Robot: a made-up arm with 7 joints.
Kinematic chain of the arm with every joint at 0, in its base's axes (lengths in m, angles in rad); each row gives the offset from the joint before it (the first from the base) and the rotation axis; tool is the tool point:
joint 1: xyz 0 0.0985 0 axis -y
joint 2: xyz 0 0.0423 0 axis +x
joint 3: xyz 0 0 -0.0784 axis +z
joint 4: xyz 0 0 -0.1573 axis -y
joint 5: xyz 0 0 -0.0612 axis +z
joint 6: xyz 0 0 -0.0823 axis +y
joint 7: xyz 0 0 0 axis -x
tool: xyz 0 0 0
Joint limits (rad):
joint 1: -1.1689..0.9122
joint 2: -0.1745..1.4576
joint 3: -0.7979..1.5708
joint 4: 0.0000..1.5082
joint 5: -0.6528..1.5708
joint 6: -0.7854..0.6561
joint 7: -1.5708..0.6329
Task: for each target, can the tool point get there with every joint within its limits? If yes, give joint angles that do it. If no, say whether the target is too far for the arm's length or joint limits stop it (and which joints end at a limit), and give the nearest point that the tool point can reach.
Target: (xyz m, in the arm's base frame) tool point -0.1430 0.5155 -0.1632
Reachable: no: too far | nearest point -0.1252 0.4689 -0.1429 | short by 0.054 m
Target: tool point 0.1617 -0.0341 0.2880
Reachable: no: joint limits stop it (at a limit: joint 1, joint 2, joint 4) | nearest point 0.2578 0.0301 -0.0410 | short by 0.349 m
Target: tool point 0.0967 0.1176 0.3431
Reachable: no: joint limits stop it (at a limit: joint 1, joint 2, joint 4) | nearest point 0.0622 0.3898 0.1204 | short by 0.353 m
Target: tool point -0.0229 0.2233 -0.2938
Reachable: yes | joints -0.5582 0.3997 -0.1867 1.3087 0.5108 -0.6675 -1.1154
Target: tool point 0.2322 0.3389 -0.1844
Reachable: yes | joints 0.6331 0.4539 0.5933 0.7158 0.1352 -0.4229 0.1262
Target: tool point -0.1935 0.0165 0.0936
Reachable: no: joint limits stop it (at a limit: joint 1, joint 2, joint 3, joint 4) | nearest point -0.1663 -0.0027 -0.1793 | short by 0.275 m
